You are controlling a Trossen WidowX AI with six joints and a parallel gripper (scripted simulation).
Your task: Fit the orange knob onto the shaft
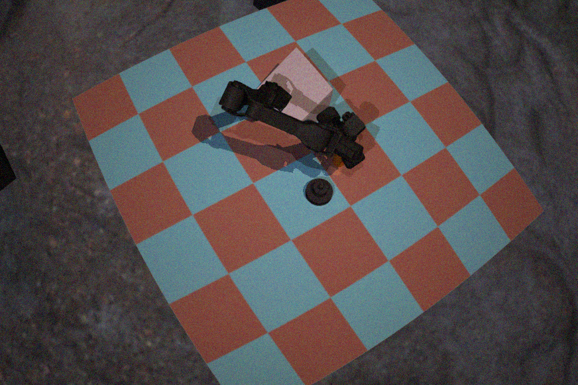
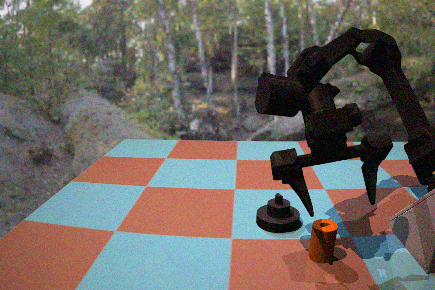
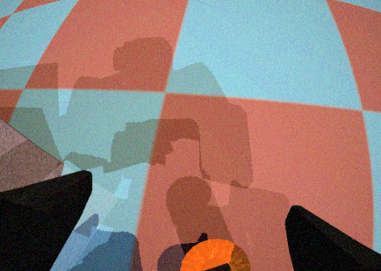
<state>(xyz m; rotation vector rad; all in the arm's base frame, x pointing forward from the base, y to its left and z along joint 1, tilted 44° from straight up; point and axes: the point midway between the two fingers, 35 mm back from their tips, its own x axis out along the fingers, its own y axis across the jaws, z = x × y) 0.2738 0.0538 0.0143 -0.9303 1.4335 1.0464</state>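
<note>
Now: the orange knob 7 cm below my gripper tip, 4 cm to the right of it and 1 cm ahead of it. Round my gripper tip: dark pedestal 16 cm to the right, 7 cm below, 5 cm ahead.
</note>
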